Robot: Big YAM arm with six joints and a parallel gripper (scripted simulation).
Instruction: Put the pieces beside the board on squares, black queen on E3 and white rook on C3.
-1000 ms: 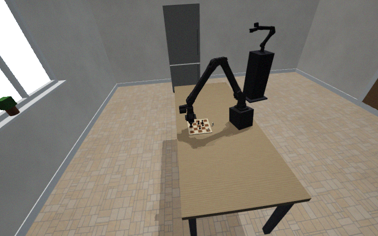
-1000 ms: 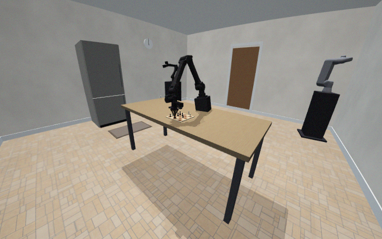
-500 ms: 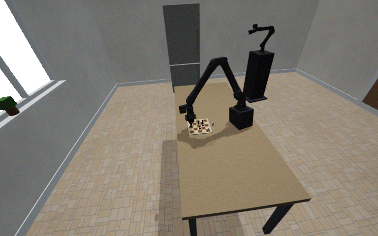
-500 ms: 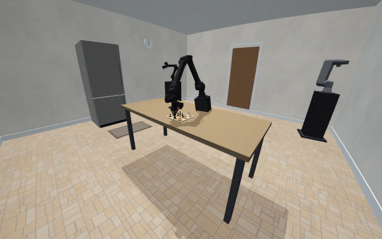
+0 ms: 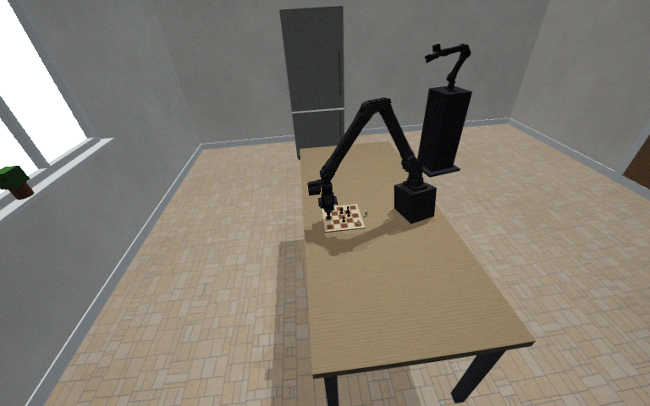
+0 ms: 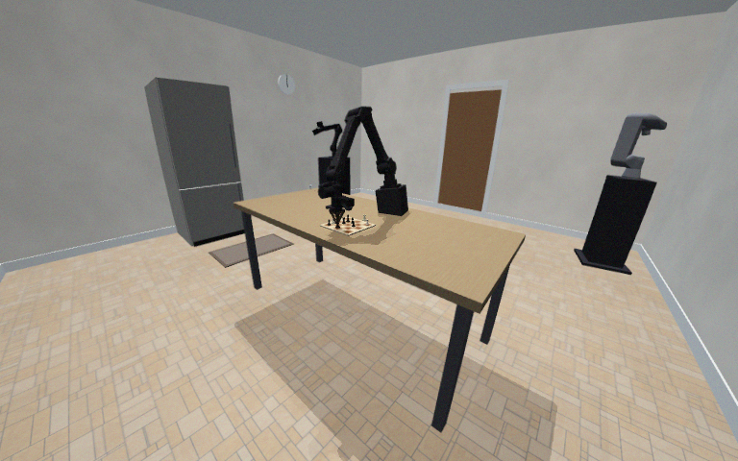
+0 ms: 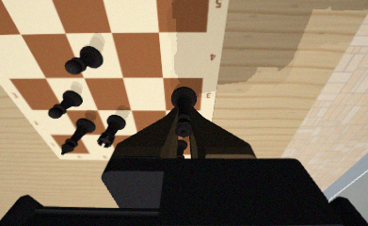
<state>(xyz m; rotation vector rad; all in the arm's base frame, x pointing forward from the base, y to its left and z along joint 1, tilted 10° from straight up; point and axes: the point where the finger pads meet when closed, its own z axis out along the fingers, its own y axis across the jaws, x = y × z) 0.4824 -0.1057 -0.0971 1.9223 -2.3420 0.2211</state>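
My hand is right at the black queen. Round my hand: chessboard (80 mm behind, 20 mm to the left, 40 mm below).
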